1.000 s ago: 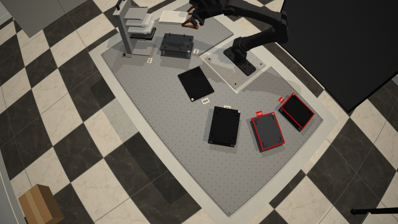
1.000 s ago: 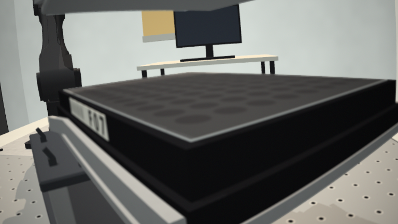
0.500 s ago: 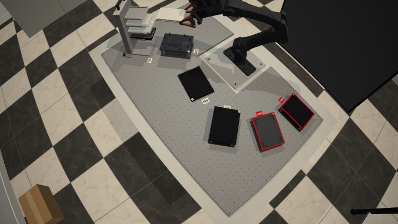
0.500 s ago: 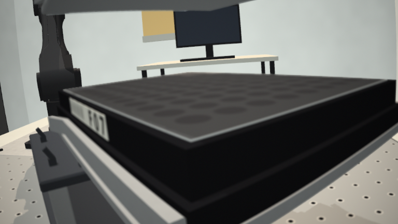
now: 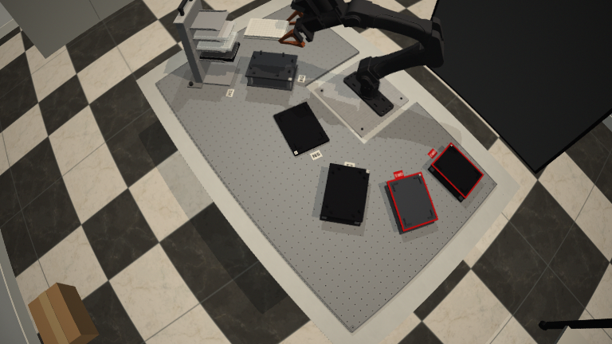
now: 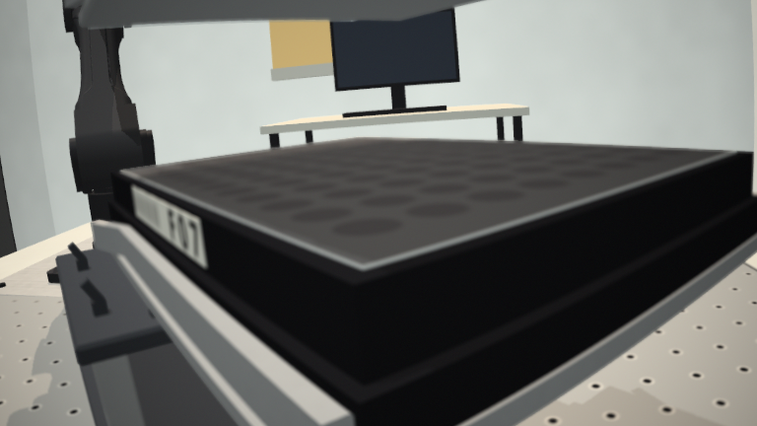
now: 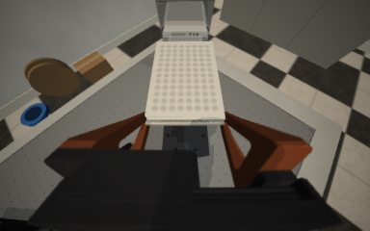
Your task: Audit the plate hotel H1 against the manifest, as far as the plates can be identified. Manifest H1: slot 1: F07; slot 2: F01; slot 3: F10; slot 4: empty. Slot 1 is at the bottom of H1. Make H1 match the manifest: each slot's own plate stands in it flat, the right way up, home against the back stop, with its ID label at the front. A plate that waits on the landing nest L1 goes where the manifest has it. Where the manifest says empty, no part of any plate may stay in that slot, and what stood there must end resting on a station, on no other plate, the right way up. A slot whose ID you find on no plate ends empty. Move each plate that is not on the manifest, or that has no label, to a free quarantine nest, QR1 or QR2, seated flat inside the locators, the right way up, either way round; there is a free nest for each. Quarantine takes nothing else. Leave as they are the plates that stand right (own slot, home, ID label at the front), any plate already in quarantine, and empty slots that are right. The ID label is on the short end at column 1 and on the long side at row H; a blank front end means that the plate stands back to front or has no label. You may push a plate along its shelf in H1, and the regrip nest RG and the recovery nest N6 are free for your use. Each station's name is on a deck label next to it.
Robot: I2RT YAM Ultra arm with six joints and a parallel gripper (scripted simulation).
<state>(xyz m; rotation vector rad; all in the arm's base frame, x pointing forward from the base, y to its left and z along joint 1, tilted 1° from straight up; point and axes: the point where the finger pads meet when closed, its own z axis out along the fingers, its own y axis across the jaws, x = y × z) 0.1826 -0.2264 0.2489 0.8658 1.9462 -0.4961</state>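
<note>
Now: hand 4 cm to the left of the white well plate, 4 cm short of it and 1 cm below it. From my hand the other things lie so: clear plate (18 cm to the right, 16 cm ahead, 7 cm below); black plate (18 cm to the right, 16 cm ahead, 12 cm below); regrip nest RG (18 cm below, 4 cm to the right, 3 cm ahead).
</note>
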